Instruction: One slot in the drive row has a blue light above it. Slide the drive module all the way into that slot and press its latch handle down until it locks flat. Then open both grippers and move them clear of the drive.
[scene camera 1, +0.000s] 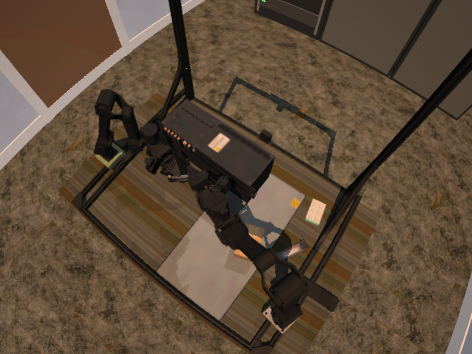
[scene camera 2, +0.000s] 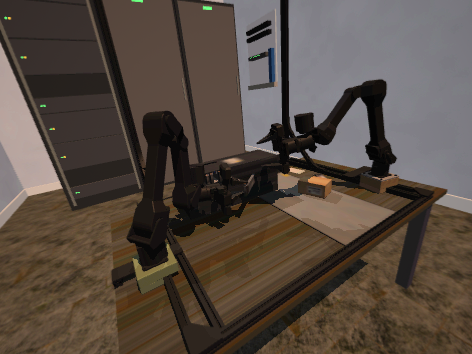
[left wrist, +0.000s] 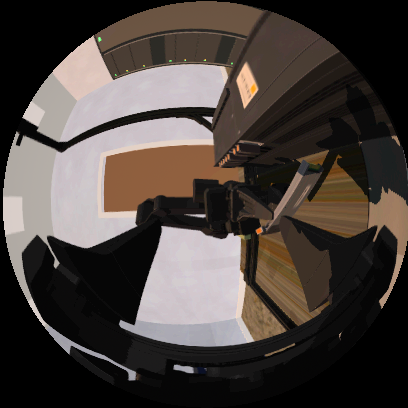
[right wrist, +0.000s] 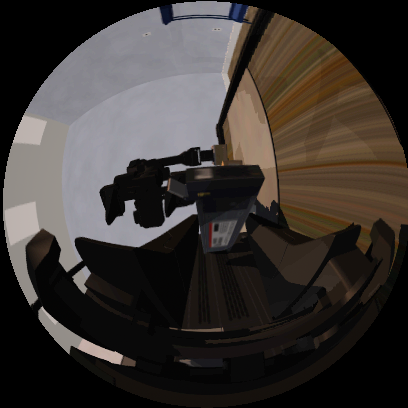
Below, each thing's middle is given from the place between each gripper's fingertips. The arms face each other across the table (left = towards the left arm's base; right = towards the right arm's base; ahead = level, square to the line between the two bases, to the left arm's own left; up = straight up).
Labels:
I see the grey drive module (right wrist: 224, 194) 5 cm to the right of my left hand and 10 cm below it. From my left hand the other things lie so: grey mat (scene camera 1: 200, 267) 1 cm ahead, 20 cm to the left, 23 cm below.
Now: the grey drive module 20 mm to the left of my right hand, 20 mm behind it and 10 mm above it. Also, from my right hand: grey mat 270 mm to the left, 120 mm below.

